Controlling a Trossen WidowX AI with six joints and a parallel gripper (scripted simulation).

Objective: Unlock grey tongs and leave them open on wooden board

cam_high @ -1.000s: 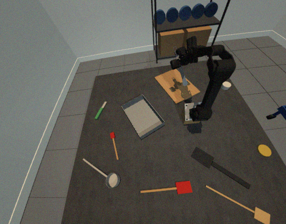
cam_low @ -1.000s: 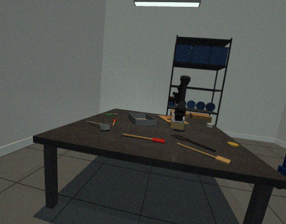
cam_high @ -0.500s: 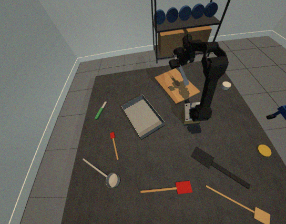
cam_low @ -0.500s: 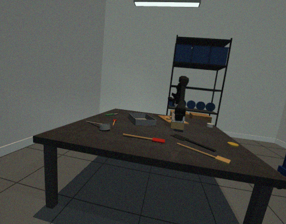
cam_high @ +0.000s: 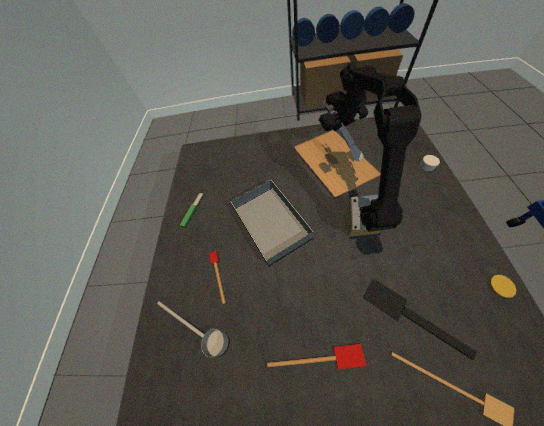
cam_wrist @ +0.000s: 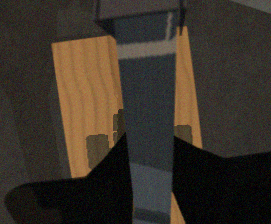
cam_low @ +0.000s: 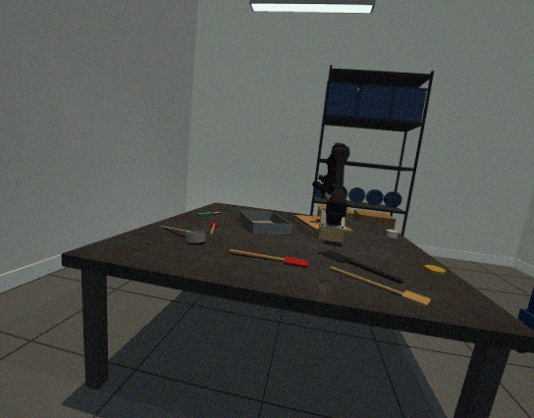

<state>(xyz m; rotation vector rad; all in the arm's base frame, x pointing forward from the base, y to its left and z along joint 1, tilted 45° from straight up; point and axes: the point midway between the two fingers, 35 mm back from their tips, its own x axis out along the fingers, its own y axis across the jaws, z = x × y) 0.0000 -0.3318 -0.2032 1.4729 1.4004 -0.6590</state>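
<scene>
The wooden board lies 150 mm below my gripper tip and 30 mm to the left of it. From my gripper tip the other things lie so: metal roasting tin 340 mm ahead, 290 mm to the left, 130 mm below; yellow disc 680 mm to the left, 360 mm behind, 150 mm below; black spatula 700 mm to the left, 160 mm below, 50 mm behind.
</scene>
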